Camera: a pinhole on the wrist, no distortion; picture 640 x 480 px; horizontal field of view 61.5 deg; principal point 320.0 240.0 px. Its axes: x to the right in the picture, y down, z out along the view. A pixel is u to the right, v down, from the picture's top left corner.
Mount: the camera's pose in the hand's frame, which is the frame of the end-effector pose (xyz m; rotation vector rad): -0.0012 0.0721 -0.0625 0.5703 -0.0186 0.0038
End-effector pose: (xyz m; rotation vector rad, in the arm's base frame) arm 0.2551 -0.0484 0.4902 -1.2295 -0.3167 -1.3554
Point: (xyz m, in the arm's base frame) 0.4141 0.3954 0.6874
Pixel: 285 423
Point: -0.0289 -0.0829 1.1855
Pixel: outside the picture
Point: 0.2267 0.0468 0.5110
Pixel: 201 133
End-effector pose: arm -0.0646 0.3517 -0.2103 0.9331 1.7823 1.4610
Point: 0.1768 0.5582 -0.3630
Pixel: 394 335
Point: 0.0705 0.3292 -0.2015
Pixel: 32 392
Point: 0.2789 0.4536 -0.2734
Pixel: 199 457
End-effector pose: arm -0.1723 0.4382 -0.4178 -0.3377 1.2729 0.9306
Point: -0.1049 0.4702 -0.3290
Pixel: 125 295
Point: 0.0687 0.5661 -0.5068
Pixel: 541 215
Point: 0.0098 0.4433 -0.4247
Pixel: 348 89
